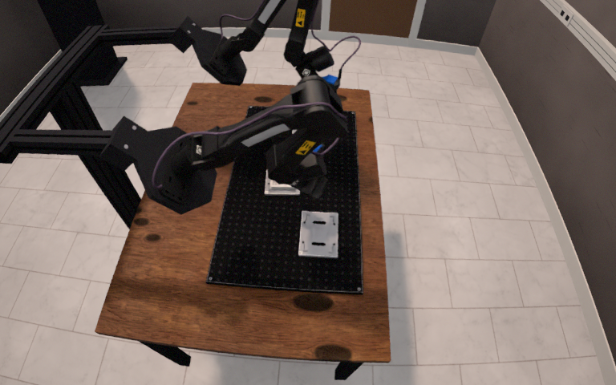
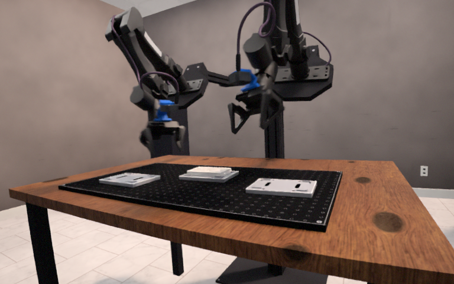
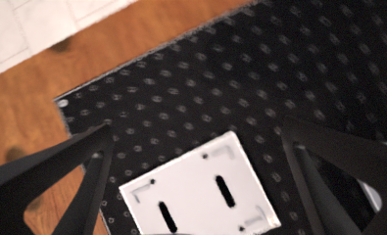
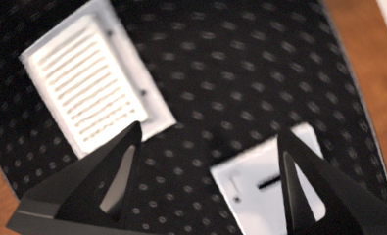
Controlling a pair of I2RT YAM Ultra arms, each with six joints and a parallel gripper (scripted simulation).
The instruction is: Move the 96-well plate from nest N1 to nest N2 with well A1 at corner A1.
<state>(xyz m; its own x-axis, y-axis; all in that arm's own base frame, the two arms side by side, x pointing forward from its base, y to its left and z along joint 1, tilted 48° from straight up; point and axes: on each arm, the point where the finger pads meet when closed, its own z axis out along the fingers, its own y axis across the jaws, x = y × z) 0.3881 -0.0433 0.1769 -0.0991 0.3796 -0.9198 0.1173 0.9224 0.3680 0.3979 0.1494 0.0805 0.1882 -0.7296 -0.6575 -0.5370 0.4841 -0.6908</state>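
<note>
Right now the white 96-well plate is 90 mm behind my right hand, 90 mm to the left of it and 80 mm below it. Also, from my right hand: plate nest 40 mm ahead, 140 mm to the right, 90 mm below.
</note>
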